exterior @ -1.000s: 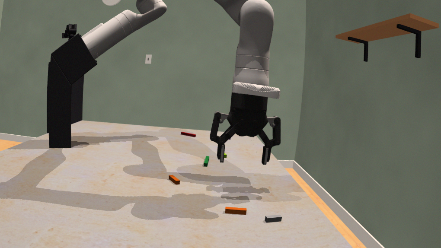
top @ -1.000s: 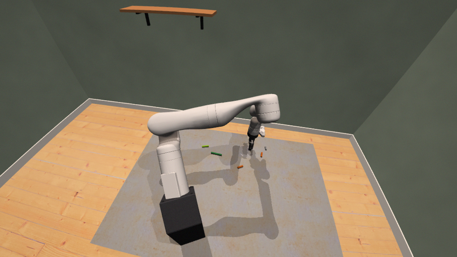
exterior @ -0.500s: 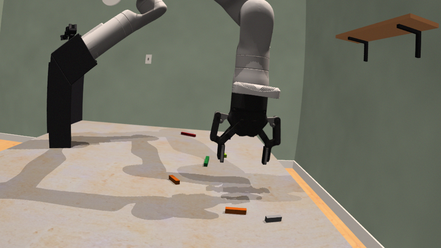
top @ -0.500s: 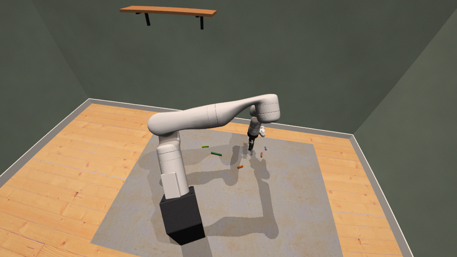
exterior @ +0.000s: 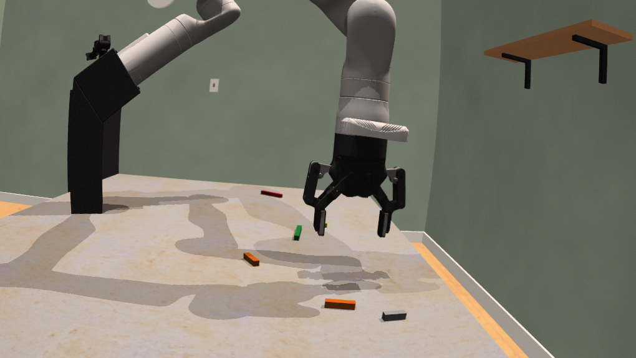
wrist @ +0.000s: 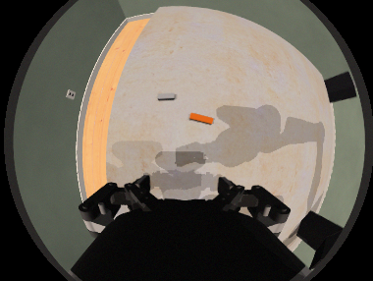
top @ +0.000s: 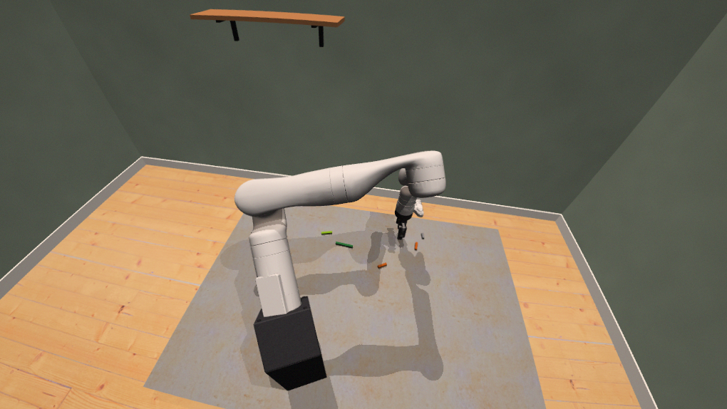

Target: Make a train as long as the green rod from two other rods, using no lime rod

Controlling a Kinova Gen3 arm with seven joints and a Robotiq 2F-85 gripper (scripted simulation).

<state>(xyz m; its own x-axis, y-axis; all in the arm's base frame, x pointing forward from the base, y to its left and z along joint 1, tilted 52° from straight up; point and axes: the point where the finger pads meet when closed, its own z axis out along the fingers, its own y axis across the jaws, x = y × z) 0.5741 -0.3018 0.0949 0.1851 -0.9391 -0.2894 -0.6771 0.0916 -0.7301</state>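
Right now my hand is 100 mm to the left of the orange rod and 80 mm above it. The rest, counted from my hand: green rod (110 mm behind, 220 mm to the left, 80 mm below); then lime rod (80 mm behind, 320 mm to the left, 80 mm below); then grey rod (70 mm ahead, 120 mm to the right, 80 mm below).
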